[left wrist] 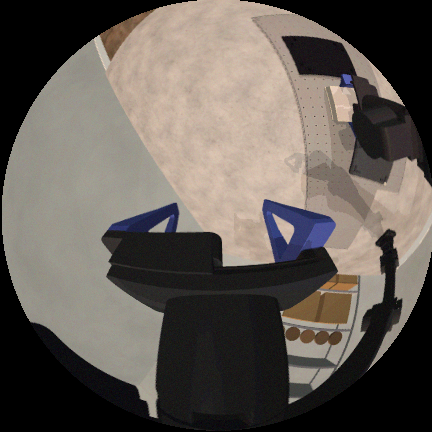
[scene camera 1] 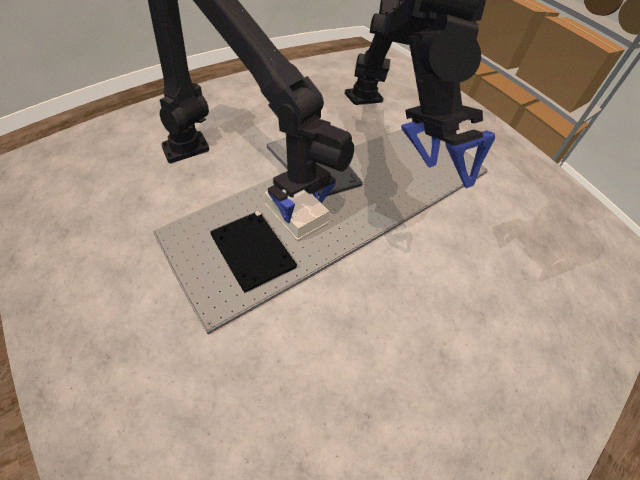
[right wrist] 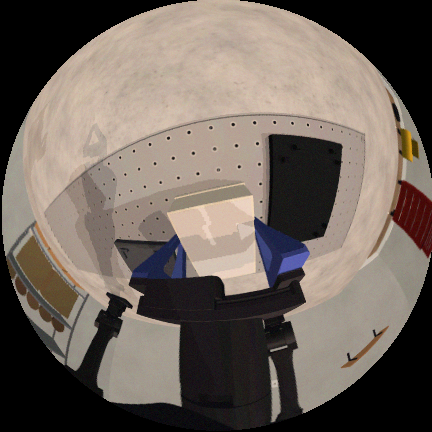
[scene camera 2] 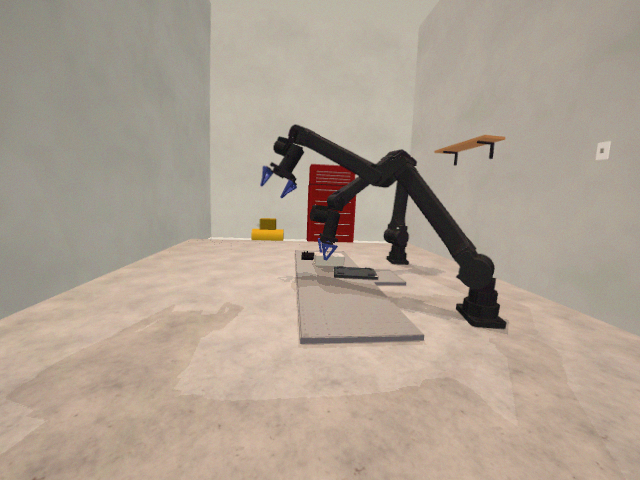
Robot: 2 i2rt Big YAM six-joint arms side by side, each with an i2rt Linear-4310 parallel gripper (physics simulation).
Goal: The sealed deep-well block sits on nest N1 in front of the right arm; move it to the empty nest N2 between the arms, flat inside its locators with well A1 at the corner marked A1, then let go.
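Where they show: left gripper, fingertip midpoint: (left wrist: pixel 219 205) (scene camera 1: pixel 449 175) (scene camera 2: pixel 270 192); right gripper, fingertip midpoint: (left wrist: pixel 345 103) (scene camera 1: pixel 302 213) (right wrist: pixel 215 226) (scene camera 2: pixel 323 257); left arm's base at its link origin: (left wrist: pixel 385 237) (scene camera 1: pixel 363 97) (right wrist: pixel 119 298) (scene camera 2: pixel 478 317); right arm's base at its link origin: (scene camera 1: pixel 185 148) (scene camera 2: pixel 397 261).
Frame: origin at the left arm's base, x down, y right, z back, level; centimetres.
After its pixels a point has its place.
The pale sealed block (scene camera 1: pixel 311 212) {z -49.3, x -5.9, y 41.4 cm} (scene camera 2: pixel 337 259) {z -41.3, x -4.5, y 39.9 cm} (left wrist: pixel 341 103) {z -49.4, x -5.9, y 42.1 cm} (right wrist: pixel 214 198) {z -51.5, x -5.1, y 42.2 cm} is between the fingers of my right gripper (scene camera 1: pixel 305 210) {z -47.6, x -4.2, y 42.6 cm} (scene camera 2: pixel 326 257) {z -47.6, x -4.2, y 42.6 cm} (right wrist: pixel 215 226) {z -47.6, x -4.2, y 42.6 cm}, which is shut on it. It is low over the perforated board, between the nests; any gap beneath is too small to tell. Black nest N1 (scene camera 1: pixel 253 253) {z -53.2, x -2.5, y 55.5 cm} (scene camera 2: pixel 307 255) {z -56.1, x -3.2, y 49.7 cm} (left wrist: pixel 320 55) (right wrist: pixel 305 190) {z -52.6, x -2.5, y 54.3 cm} is bare. Dark grey nest N2 (scene camera 1: pixel 347 182) {z -40.3, x -2.5, y 27.5 cm} (scene camera 2: pixel 355 272) {z -33.6, x -2.5, y 28.6 cm} (left wrist: pixel 369 167) {z -35.0, x -2.5, y 27.9 cm} (right wrist: pixel 139 253) {z -39.6, x -2.5, y 29.2 cm} is partly hidden by my right arm in scene camera 1. Its A1 mark is not readable. My left gripper (scene camera 1: pixel 450 174) {z -68.3, x -31.8, y 30.4 cm} (scene camera 2: pixel 272 191) {z -68.3, x -31.8, y 30.4 cm} (left wrist: pixel 219 205) {z -68.3, x -31.8, y 30.4 cm} is open and empty, high up.
The perforated board (scene camera 1: pixel 180 248) {z -46.3, x -1.3, y 70.0 cm} (scene camera 2: pixel 351 315) {z -34.9, x -1.3, y -7.7 cm} (right wrist: pixel 150 165) {z -54.3, x -1.3, y 34.0 cm} lies under both nests. My left arm reaches over it in scene camera 2. A shelf with brown boxes (scene camera 1: pixel 568 62) stands at the upper right, and a red cabinet (scene camera 2: pixel 316 206) stands at the back.
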